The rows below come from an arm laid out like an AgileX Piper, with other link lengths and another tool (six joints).
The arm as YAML. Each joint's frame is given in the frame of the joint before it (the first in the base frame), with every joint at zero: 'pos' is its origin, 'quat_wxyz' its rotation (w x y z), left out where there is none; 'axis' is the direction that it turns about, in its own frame. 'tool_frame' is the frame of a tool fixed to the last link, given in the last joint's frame.
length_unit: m
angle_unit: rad
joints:
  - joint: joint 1
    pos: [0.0, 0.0, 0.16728]
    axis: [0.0, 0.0, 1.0]
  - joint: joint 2
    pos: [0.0, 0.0, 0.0]
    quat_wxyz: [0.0, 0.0, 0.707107, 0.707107]
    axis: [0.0, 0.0, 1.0]
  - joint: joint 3
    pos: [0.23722, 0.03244, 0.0]
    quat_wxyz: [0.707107, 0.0, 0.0, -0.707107]
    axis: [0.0, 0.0, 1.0]
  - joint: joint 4
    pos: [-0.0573, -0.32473, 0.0]
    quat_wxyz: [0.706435, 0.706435, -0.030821, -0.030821]
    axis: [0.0, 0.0, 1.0]
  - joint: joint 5
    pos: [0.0, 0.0, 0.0]
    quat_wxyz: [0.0, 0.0, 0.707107, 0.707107]
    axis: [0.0, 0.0, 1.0]
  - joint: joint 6
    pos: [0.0, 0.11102, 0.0]
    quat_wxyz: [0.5, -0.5, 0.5, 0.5]
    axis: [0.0, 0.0, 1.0]
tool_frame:
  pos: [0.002, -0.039, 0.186]
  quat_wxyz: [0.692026, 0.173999, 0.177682, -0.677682]
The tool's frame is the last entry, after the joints.
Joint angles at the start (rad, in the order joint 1, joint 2, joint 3, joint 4, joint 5, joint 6): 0.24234, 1.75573, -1.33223, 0.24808, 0.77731, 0.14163
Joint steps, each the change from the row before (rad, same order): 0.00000, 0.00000, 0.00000, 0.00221, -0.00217, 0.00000; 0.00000, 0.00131, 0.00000, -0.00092, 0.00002, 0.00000; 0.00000, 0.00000, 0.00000, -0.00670, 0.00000, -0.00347; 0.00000, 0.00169, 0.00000, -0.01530, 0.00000, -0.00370; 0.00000, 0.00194, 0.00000, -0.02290, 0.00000, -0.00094; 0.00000, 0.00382, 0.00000, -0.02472, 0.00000, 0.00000; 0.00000, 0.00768, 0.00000, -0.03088, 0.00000, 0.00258; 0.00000, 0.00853, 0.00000, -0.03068, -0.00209, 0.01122; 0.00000, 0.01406, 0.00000, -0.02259, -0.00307, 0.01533; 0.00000, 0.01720, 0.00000, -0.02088, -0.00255, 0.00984; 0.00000, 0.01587, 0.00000, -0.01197, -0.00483, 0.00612
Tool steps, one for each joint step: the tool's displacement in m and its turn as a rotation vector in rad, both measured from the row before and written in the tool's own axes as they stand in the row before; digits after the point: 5 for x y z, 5 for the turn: 0.00053, -0.00050, 0.00021, 0.00089, 0.00189, 0.00229; -0.00060, 0.00041, 0.00033, -0.00073, -0.00113, -0.00089; 0.00023, 0.00105, 0.00008, -0.00008, 0.00075, -0.00946; -0.00030, 0.00288, 0.00059, -0.00282, 0.00010, -0.01793; -0.00018, 0.00436, 0.00073, -0.00620, 0.00065, -0.02281; -0.00105, 0.00501, 0.00120, -0.00768, -0.00096, -0.02379; -0.00275, 0.00673, 0.00219, -0.01156, -0.00399, -0.02758; -0.00263, 0.00691, 0.00261, -0.01537, -0.00268, -0.01977; -0.00545, 0.00614, 0.00395, -0.01628, -0.00780, -0.00874; -0.00723, 0.00588, 0.00462, -0.01380, -0.01141, -0.01232; -0.00631, 0.00375, 0.00445, -0.00883, -0.00902, -0.00687
